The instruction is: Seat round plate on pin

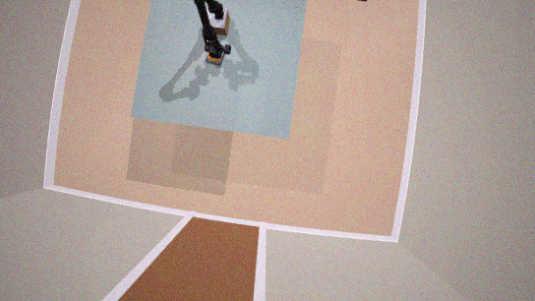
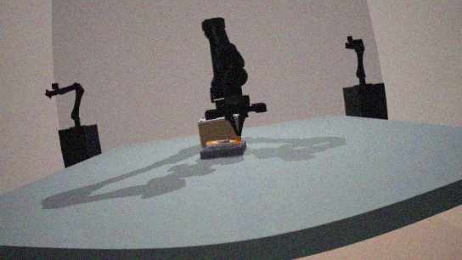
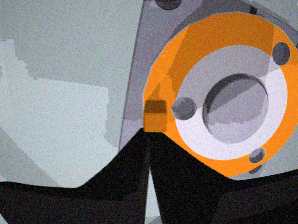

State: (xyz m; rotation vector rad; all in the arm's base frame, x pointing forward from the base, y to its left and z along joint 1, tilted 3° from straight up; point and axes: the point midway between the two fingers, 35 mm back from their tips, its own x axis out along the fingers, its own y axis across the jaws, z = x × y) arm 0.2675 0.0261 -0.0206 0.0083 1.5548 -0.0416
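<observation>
Now: gripper tip 10 mm short of the grey square base, 50 mm to the left of it and 10 mm above it.
</observation>
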